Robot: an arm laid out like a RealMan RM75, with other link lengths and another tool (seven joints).
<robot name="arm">
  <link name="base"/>
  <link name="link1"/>
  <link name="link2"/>
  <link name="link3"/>
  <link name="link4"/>
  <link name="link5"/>
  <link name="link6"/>
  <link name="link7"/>
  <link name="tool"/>
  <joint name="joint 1" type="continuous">
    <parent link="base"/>
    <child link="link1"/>
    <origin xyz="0 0 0.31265"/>
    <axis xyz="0 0 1"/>
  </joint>
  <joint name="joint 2" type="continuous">
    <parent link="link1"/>
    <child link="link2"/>
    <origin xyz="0 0 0"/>
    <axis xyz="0 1 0"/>
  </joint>
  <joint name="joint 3" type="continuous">
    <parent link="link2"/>
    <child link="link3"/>
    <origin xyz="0 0 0.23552"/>
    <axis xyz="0 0 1"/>
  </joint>
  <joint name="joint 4" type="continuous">
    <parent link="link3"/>
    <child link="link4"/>
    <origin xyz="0 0 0"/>
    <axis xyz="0 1 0"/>
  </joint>
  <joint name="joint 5" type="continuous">
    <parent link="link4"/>
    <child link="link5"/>
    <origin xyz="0 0 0.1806"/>
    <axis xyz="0 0 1"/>
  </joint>
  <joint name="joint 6" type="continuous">
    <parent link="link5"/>
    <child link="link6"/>
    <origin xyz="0 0 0"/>
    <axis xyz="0 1 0"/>
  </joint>
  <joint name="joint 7" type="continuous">
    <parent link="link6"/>
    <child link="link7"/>
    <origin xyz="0 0 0.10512"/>
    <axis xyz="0 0 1"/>
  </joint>
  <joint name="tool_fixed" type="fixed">
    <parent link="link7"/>
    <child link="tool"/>
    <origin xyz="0.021 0.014 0.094" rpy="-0.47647 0 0.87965"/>
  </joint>
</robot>
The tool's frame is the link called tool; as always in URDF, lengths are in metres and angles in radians. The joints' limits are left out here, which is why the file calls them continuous.
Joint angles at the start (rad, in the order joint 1, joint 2, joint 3, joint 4, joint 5, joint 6, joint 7):
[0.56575, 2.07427, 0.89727, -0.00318, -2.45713, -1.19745, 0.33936]
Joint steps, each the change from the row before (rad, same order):
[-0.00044, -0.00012, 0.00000, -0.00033, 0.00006, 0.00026, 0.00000]
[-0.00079, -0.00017, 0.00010, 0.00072, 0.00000, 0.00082, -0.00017]
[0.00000, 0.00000, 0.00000, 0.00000, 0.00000, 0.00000, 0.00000]
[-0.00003, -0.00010, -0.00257, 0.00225, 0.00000, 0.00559, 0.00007]
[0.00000, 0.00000, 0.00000, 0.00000, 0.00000, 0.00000, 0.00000]
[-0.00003, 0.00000, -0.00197, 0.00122, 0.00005, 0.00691, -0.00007]
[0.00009, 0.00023, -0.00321, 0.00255, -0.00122, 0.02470, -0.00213]
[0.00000, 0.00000, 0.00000, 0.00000, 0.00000, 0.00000, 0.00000]
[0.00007, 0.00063, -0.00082, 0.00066, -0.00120, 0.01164, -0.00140]
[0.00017, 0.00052, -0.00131, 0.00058, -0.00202, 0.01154, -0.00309]
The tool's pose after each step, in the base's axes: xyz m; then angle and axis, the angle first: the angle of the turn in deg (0 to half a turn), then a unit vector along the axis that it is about. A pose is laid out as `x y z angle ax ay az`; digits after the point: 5 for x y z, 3 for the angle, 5 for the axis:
0.26913 0.38310 0.05437 153.937 -0.65586 0.38203 0.65107
0.26942 0.38298 0.05434 153.906 -0.65571 0.38245 0.65098
0.26942 0.38298 0.05434 153.906 -0.65571 0.38245 0.65098
0.26963 0.38302 0.05333 153.962 -0.65602 0.38437 0.64954
0.26963 0.38302 0.05333 153.962 -0.65602 0.38437 0.64954
0.27041 0.38303 0.05233 153.922 -0.65632 0.38699 0.64767
0.27379 0.38307 0.04923 153.592 -0.65761 0.39619 0.64077
0.27379 0.38307 0.04923 153.592 -0.65761 0.39619 0.64077
0.27544 0.38296 0.04760 153.425 -0.65828 0.40062 0.63732
0.27705 0.38279 0.04585 153.267 -0.65997 0.40455 0.63307

